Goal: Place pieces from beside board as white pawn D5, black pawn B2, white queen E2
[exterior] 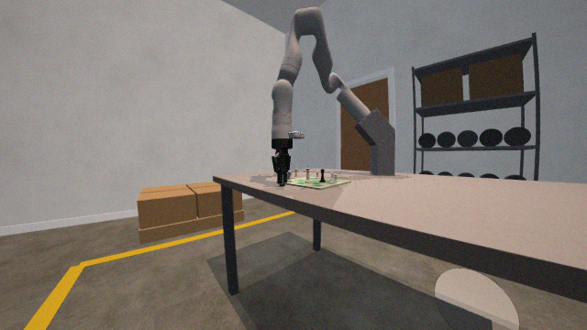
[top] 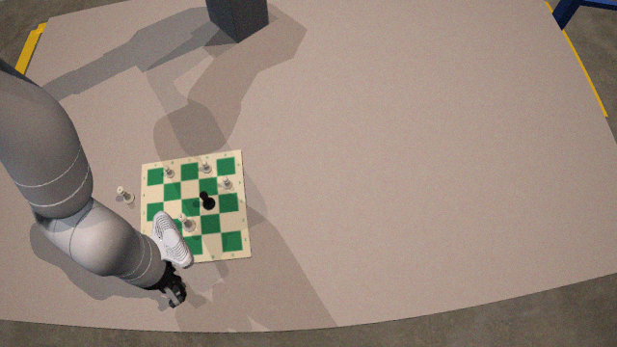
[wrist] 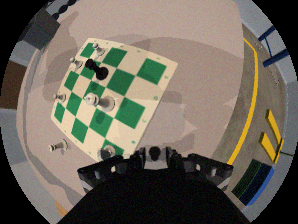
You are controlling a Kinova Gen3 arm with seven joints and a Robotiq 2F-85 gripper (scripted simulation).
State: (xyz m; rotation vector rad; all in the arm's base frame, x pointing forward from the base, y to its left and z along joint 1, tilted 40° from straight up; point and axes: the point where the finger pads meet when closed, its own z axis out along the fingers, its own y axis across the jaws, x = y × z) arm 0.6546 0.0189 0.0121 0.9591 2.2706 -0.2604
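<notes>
The black pawn lies 10 mm below my hand. Round my hand: tall black piece 150 mm behind, 50 mm to the left; then cream chessboard 140 mm behind, 20 mm to the left, 20 mm below.
</notes>
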